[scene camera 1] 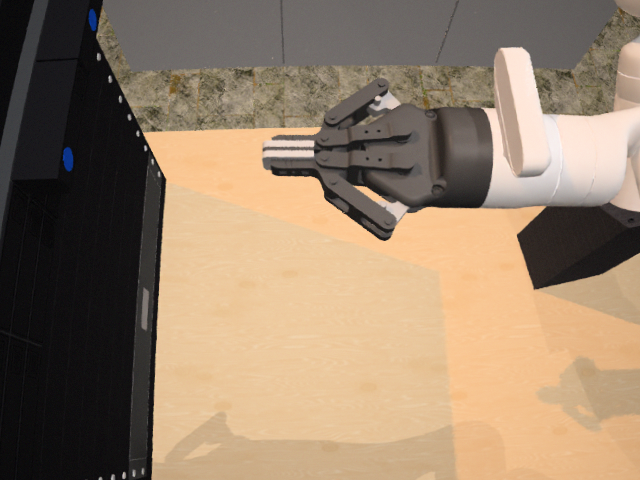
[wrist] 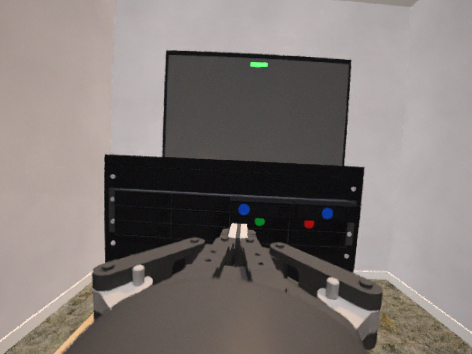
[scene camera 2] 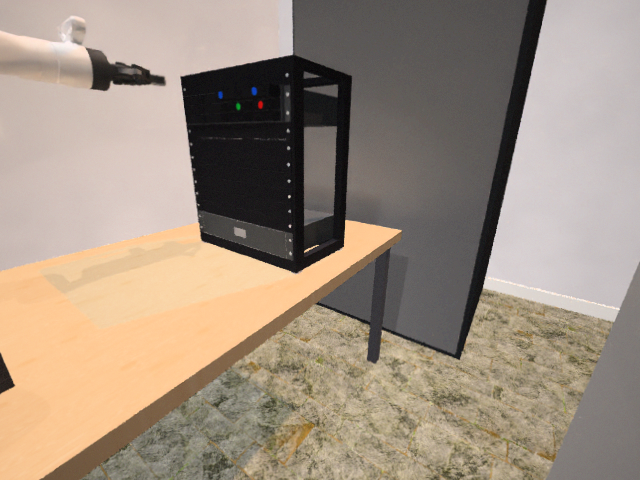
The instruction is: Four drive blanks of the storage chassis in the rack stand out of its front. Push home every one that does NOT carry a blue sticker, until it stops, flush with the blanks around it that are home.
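The gripper appears in the wrist view, in scene camera 1 and in scene camera 2 point(164, 81). On the gripper, point(scene camera 1: 331, 150) and point(wrist: 241, 266) are the same spot. A black rack can be seen in scene camera 1, in scene camera 2 and in the wrist view point(149, 202). On the black rack, point(scene camera 2: 249, 190) and point(scene camera 1: 116, 233) are the same spot.
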